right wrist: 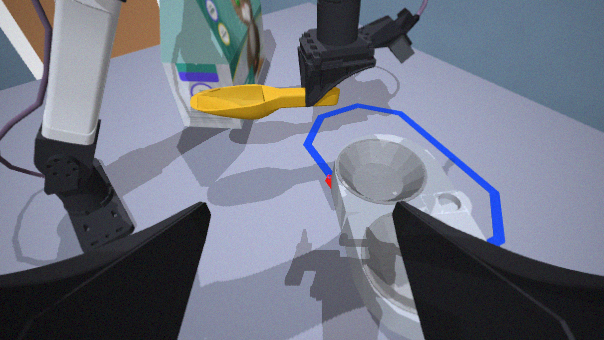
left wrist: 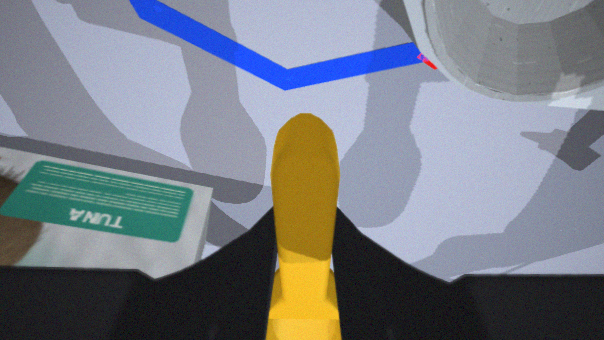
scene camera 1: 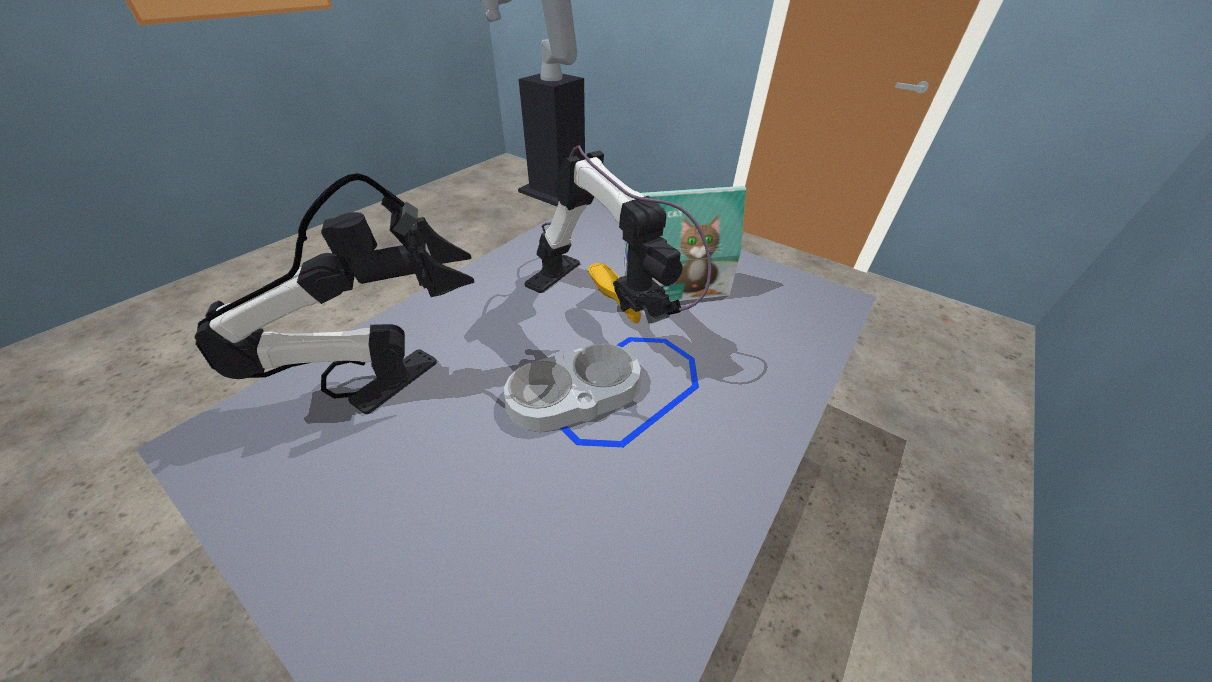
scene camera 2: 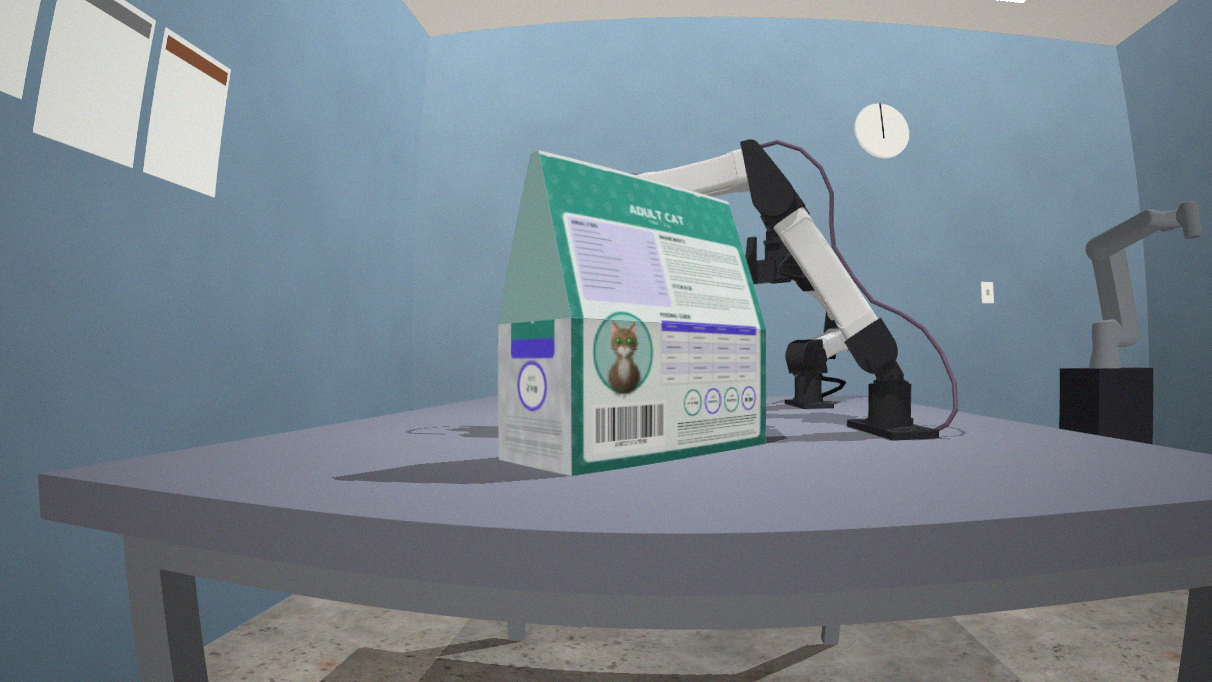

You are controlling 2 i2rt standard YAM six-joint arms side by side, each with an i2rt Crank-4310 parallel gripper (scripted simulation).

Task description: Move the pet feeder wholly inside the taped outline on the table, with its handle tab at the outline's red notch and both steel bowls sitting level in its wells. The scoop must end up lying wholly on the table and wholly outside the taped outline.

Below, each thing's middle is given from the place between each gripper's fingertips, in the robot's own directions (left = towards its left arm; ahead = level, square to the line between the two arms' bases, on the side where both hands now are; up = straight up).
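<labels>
Yellow scoop (scene camera 1: 603,276): 40 mm to the left of my left hand, 80 mm behind it. Pet feeder (scene camera 1: 584,402): from left hand, 220 mm to the right, 10 mm ahead, 100 mm below. Blue taped outline (right wrist: 498,238): from left hand, 130 mm to the right, 90 mm ahead, 110 mm below. Cat food bag (scene camera 2: 630,333): from left hand, 280 mm to the left, 10 mm behind, 30 mm above.
My right hand (scene camera 1: 472,267): 50 mm to the right of the pet feeder, 230 mm short of it, 270 mm above it. Blue taped outline: from right hand, 140 mm to the left, 310 mm ahead, 280 mm below. Yellow scoop: from right hand, 310 mm to the left, 140 mm ahead, 170 mm below. Cat food bag: from right hand, 560 mm to the left, 210 mm ahead, 130 mm below.
</labels>
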